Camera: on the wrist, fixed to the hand. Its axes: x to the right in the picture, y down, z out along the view.
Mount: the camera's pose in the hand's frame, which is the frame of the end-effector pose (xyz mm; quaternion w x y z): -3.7 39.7 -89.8 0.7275 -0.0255 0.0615 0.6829
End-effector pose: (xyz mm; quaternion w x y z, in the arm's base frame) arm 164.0 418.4 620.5 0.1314 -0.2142 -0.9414 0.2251
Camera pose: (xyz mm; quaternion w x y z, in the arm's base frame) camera 211.8 481.7 678.5 0.0057 0.8159 0.5362 -0.2163
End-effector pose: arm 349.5 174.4 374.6 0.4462 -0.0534 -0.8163 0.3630
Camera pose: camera 411.2 250.8 377.0 0.1256 -0.6300 -0.5392 0.5447
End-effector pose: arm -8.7 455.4 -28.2 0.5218 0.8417 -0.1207 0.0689
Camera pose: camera -22.3 519.3 45.2 0.3614 0.5123 -0.6322 0.4551
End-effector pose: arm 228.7 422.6 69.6 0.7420 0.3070 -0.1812 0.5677
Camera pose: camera 182.6 485.9 10.3 0.1711 0.0458 -0.3103 0.9340
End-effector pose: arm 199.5 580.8 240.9 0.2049 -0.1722 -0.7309 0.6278
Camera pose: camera 248.8 661.0 212.8 0.2391 0.6682 0.4175 -0.5674
